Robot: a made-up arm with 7 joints. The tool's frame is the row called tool.
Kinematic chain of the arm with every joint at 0, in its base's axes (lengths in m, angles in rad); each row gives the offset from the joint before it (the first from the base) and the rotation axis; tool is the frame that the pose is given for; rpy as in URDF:
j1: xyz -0.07 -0.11 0 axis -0.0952 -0.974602 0.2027
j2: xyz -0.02 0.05 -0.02 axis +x
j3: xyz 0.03 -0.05 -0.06 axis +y
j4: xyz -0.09 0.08 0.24 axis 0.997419 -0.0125 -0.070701
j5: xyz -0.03 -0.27 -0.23 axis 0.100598 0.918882 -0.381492
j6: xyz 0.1 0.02 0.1 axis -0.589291 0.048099 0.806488
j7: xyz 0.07 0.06 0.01 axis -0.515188 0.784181 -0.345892
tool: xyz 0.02 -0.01 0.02 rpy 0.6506 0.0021 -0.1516
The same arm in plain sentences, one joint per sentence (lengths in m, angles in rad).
The arm has seven revolute joints in a row. What follows holds with every joint at zero, and every direction is one of the base frame's. The first joint is mounted 0.07 m along -x and 0.11 m along -y from the base frame's origin and rotates about the direction (-0.0952, -0.974602, 0.2027). The second joint is mounted 0.02 m along -x and 0.05 m along +y and 0.02 m along -z from the first joint and rotates about +x. The third joint is mounted 0.03 m along +x and 0.05 m along -y and 0.06 m along -z from the second joint and rotates about +y. The fourth joint is mounted 0.09 m along -x and 0.08 m along +y and 0.24 m along +z from the third joint and rotates about the direction (0.997419, -0.0125, -0.070701). The fifth joint is mounted 0.03 m along -x and 0.27 m along -y and 0.23 m along -z from the fourth joint and rotates about the direction (0.100598, 0.918882, -0.381492). The sixth joint is mounted 0.1 m along +x and 0.02 m along +y and 0.1 m along +z from the fifth joint and rotates about the direction (-0.589291, 0.048099, 0.806488). The seventh joint is mounted 0.07 m along +x and 0.06 m along +y and 0.01 m along +z from the sixth joint and rotates about the direction (-0.515188, 0.784181, -0.345892). The tool frame, which is the frame that the pose is given for, is mounted 0.02 m along +x and 0.01 m along -y and 0.02 m along +z from the seventh joint; its axes are the base frame's turned by roll 0.6506, pitch 0.0021 and yaw -0.1516 rad (as in URDF: about the fixed x, then y, then z).
